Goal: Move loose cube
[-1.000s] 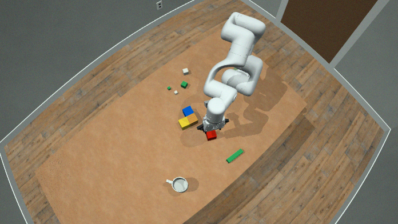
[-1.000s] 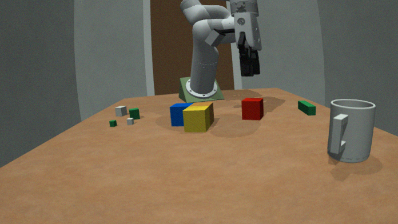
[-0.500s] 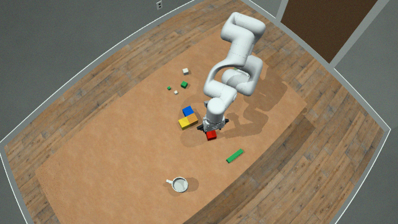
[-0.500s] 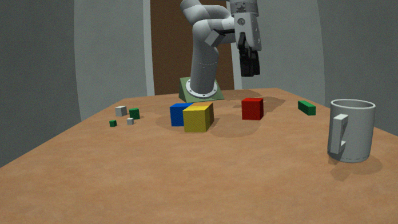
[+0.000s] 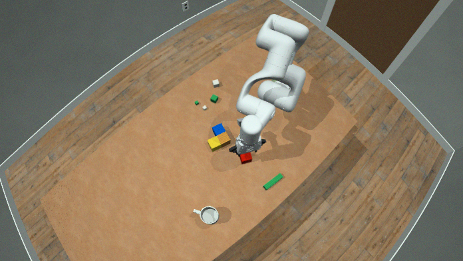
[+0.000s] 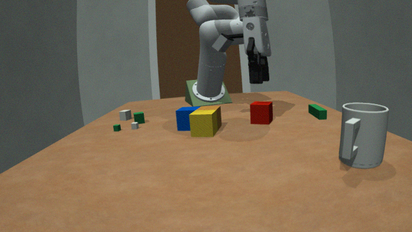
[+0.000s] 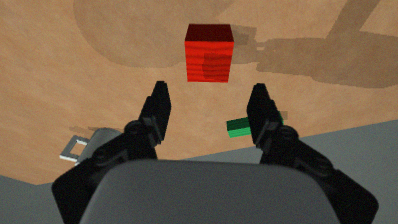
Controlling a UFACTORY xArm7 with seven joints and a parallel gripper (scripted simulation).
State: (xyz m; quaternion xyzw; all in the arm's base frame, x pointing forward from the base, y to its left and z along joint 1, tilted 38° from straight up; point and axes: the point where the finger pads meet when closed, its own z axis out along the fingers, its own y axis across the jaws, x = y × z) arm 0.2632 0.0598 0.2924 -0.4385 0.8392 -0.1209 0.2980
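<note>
My hand is 9 cm above the red cube. Also, from my hand: yellow cube: 15 cm to the right, 9 cm below, 5 cm ahead; then orange cube: 13 cm to the right, 9 cm below; then blue cube: 18 cm to the right, 9 cm below, 1 cm behind.
</note>
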